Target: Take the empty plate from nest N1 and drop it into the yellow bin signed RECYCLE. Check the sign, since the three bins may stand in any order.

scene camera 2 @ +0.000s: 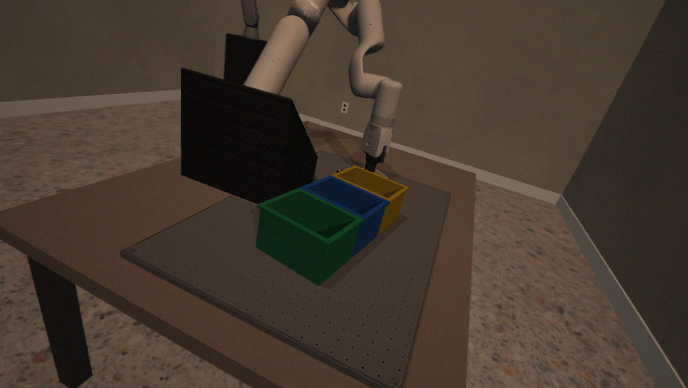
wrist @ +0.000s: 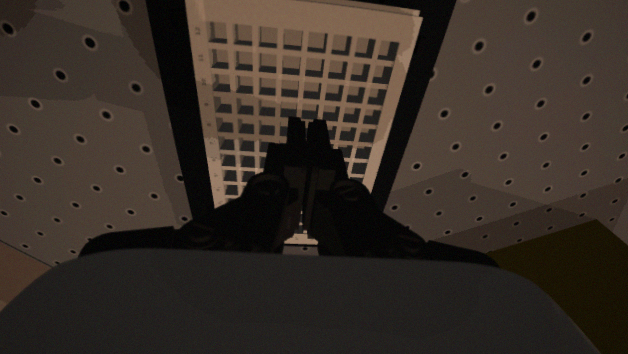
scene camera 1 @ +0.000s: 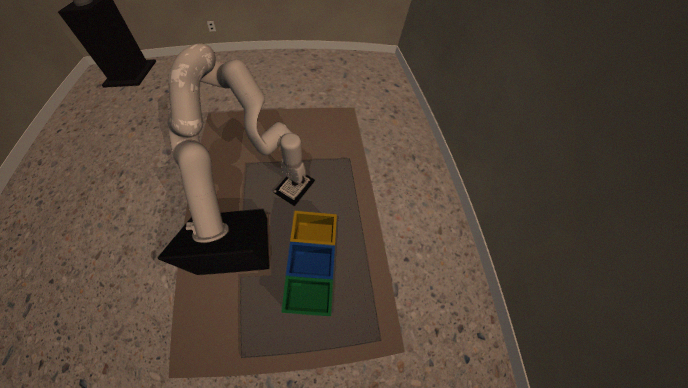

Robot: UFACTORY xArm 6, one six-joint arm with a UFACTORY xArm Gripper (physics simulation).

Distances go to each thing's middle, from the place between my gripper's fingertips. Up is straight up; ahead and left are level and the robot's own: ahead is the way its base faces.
The pale plate (wrist: 252,72) lies 1 cm below my hand and 1 cm behind it. The rest, counted from my hand: black nest (wrist: 173,50): 2 cm below, 1 cm behind.
